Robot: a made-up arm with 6 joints.
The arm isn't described. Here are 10 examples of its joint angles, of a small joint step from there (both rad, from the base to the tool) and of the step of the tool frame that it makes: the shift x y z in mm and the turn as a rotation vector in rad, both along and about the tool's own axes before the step.
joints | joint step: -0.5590 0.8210 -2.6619 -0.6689 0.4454 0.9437 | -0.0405 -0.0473 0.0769 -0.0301 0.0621 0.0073
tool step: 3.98 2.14 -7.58 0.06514 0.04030 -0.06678
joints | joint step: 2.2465 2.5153 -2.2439 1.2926 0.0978 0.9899 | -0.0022 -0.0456 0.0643 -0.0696 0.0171 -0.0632
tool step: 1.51 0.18 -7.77 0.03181 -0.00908 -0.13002
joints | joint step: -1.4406 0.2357 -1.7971 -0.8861 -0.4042 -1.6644 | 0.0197 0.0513 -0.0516 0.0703 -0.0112 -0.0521
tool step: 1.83 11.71 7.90 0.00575 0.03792 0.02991
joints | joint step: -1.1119 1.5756 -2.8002 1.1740 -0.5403 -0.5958 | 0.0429 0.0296 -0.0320 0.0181 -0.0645 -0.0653
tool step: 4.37 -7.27 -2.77 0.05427 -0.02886 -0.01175
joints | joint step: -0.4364 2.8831 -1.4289 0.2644 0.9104 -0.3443 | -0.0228 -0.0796 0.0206 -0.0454 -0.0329 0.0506
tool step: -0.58 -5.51 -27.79 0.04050 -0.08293 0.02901
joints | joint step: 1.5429 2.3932 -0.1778 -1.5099 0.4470 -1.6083 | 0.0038 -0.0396 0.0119 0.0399 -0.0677 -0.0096
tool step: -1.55 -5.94 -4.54 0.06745 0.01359 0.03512
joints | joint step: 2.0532 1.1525 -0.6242 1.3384 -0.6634 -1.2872 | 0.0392 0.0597 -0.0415 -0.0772 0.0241 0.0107
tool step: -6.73 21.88 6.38 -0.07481 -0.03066 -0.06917
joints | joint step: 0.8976 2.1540 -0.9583 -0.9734 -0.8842 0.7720 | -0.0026 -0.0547 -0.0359 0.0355 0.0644 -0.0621
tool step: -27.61 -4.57 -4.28 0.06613 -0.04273 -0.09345
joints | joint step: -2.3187 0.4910 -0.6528 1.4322 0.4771 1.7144 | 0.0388 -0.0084 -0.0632 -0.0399 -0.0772 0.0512
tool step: 23.02 2.38 -4.69 -0.04133 0.06491 -0.00758
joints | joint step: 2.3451 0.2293 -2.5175 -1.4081 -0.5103 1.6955 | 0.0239 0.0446 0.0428 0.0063 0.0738 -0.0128
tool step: 34.34 -32.02 -3.70 0.11121 0.05078 0.04631
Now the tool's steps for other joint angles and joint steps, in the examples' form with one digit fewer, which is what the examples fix.
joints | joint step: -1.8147 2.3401 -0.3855 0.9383 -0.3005 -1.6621 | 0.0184 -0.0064 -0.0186 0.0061 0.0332 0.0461
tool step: -7.8 0.2 -1.5 -0.0129 -0.0207 0.0398
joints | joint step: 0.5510 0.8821 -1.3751 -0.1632 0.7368 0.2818 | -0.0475 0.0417 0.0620 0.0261 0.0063 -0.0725
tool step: 23.0 -7.9 25.6 0.0445 0.1074 -0.0540
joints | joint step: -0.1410 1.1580 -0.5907 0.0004 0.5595 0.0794 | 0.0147 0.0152 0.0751 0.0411 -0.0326 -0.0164
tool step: 21.2 3.6 13.3 -0.0225 0.0597 0.0069
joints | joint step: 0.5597 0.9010 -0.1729 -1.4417 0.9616 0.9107 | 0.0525 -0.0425 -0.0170 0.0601 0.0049 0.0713
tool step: -4.9 -0.3 -6.9 -0.0352 -0.0316 0.1310
